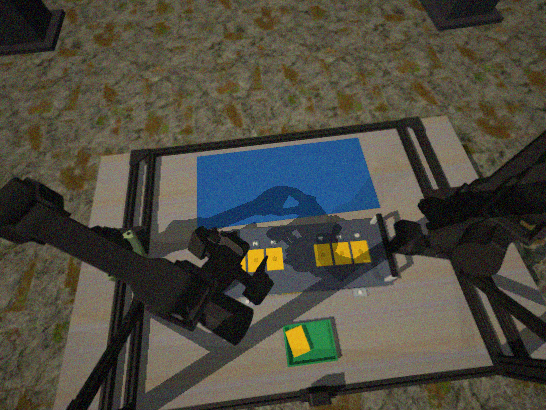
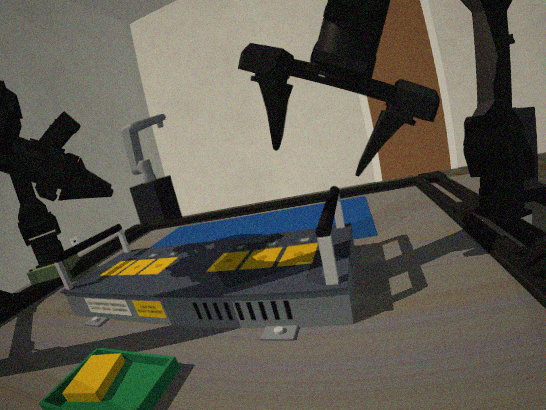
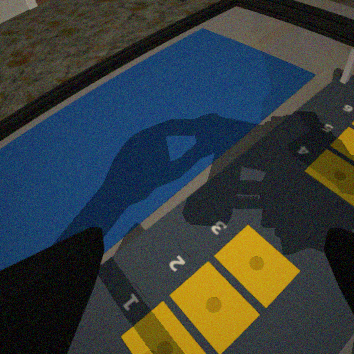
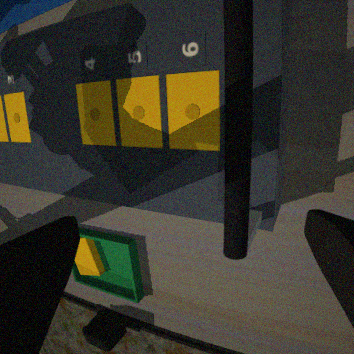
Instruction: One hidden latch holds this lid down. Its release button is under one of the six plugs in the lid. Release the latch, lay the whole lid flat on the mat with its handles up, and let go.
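Places are measured from the left arm's base along level axes (x right, y ahead, z up), in centimetres.
Pixels of known places: left gripper, fingertip midpoint: (image 1: 251,244) (image 2: 111,190) (image 3: 215,239); right gripper, fingertip midpoint: (image 2: 316,162) (image 4: 193,225); left arm's base at its link origin: (image 2: 52,261); right arm's base at its link origin: (image 1: 456,210) (image 2: 502,213).
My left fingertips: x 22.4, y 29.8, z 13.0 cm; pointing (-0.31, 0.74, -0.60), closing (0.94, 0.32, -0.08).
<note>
Ahead of a thing's pixels: the offset from my left fingertips to its middle. "spot": to the spot under its first point. Level surfaces: height alone.
The grey lid @(spot: dx +11.3, dy +6.1, dz -13.4 cm) (image 1: 300,282) (image 2: 145,287) (image 3: 300,320) lies on the vented grey box (image 2: 180,312). Its six yellow plugs sit in numbered places, among them plug 2 @(dx +0.0, dy -0.2, dz -13.4 cm) (image 3: 213,305) and plug 6 @(dx +13.9, dy +24.1, dz -13.4 cm) (image 1: 360,251) (image 4: 192,111). No button shows. A black bar handle (image 1: 386,245) (image 2: 327,215) (image 4: 237,125) stands at the lid's right end, another handle @(spot: dx -5.1, dy -8.0, dz -8.0 cm) (image 2: 95,240) at its left end. My left gripper (image 3: 215,239) is open above the plugs 1 to 3. My right gripper (image 2: 317,162) (image 4: 193,225) is open above the right handle, apart from it. The blue mat @(dz -18.1 cm) (image 1: 280,170) (image 2: 215,230) (image 3: 225,65) lies behind the box.
A green tray @(dx +23.7, dy +0.0, dz -17.4 cm) (image 1: 322,340) (image 2: 145,380) (image 4: 120,270) in front of the box holds a loose yellow block @(dx +21.8, dy -2.2, dz -17.2 cm) (image 1: 298,341) (image 2: 94,377) (image 4: 89,257). A small metal tab @(spot: dx +21.9, dy +18.3, dz -17.5 cm) (image 1: 360,292) (image 2: 280,331) lies at the box's front foot. Dark frame rails edge the table. Arm shadows fall over lid and mat.
</note>
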